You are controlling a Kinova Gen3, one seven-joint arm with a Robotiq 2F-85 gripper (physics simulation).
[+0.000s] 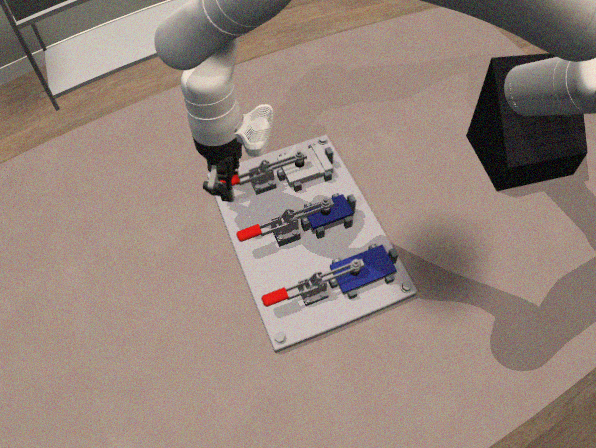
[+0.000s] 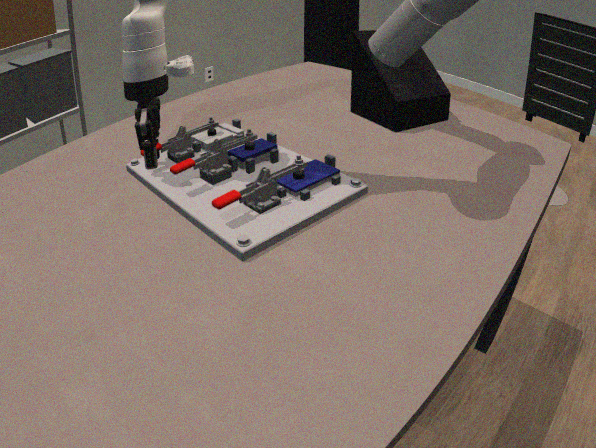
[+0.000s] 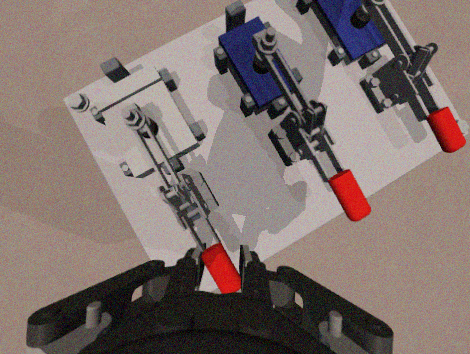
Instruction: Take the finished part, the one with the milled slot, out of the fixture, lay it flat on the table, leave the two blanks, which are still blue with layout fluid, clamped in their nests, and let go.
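Where they show: gripper, fingertip midpoint: (image 1: 231, 191) (image 2: 153, 163) (image 3: 222, 254); arm's base, origin of the base link: (image 1: 525, 90) (image 2: 386, 51).
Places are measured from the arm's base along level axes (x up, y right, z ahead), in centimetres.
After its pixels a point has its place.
The pale finished part (image 1: 313, 171) {x -12.2, y 4.1, z 38.5 cm} (image 2: 227, 129) {x -12.4, y 6.7, z 36.7 cm} (image 3: 171, 110) {x -12.2, y 4.1, z 39.6 cm} lies in the end nest of the fixture plate, its narrow slot across it. Its toggle clamp's arm is down over it. My gripper (image 1: 219, 189) {x -13.3, y 5.9, z 52.8 cm} (image 2: 150, 156) {x -13.3, y 5.9, z 52.8 cm} (image 3: 222, 254) {x -13.3, y 5.9, z 52.8 cm} is low at the plate's edge, shut on that clamp's red handle (image 1: 232, 180) {x -10.2, y 5.6, z 52.2 cm} (image 2: 159, 147) {x -10.5, y 5.1, z 51.5 cm} (image 3: 223, 270) {x -10.2, y 5.7, z 52.8 cm}. The handle lies slanted between the fingertips. The middle blue blank (image 1: 340, 210) {x -11.7, y -5.2, z 37.4 cm} (image 2: 262, 147) {x -11.7, y -5.6, z 38.0 cm} (image 3: 245, 55) {x -11.7, y -3.7, z 38.3 cm} and the far-end blue blank (image 1: 372, 277) {x -12.7, y -17.4, z 37.0 cm} (image 2: 317, 175) {x -12.7, y -16.9, z 36.8 cm} (image 3: 347, 27) {x -12.7, y -14.2, z 39.3 cm} sit in their nests with their clamp arms down.
The fixture plate (image 1: 300, 325) {x -14.3, y -20.3, z 49.5 cm} (image 2: 200, 210) {x -14.3, y -11.5, z 53.3 cm} (image 3: 135, 222) {x -14.3, y 12.0, z 46.6 cm} lies on the table (image 1: 150, 350) {x -15.8, y -16.5, z 72.5 cm} (image 2: 250, 340) {x -15.8, y -33.4, z 61.3 cm}. Two other red handles (image 1: 249, 233) {x -9.8, y -5.5, z 52.3 cm} (image 1: 275, 296) {x -10.7, y -16.2, z 51.7 cm} stick out beside my gripper's side of the plate. The black robot base (image 1: 535, 135) {x -5.6, y -6.0, z -0.2 cm} (image 2: 400, 95) {x -8.0, y -8.0, z 5.0 cm} stands beyond the nests.
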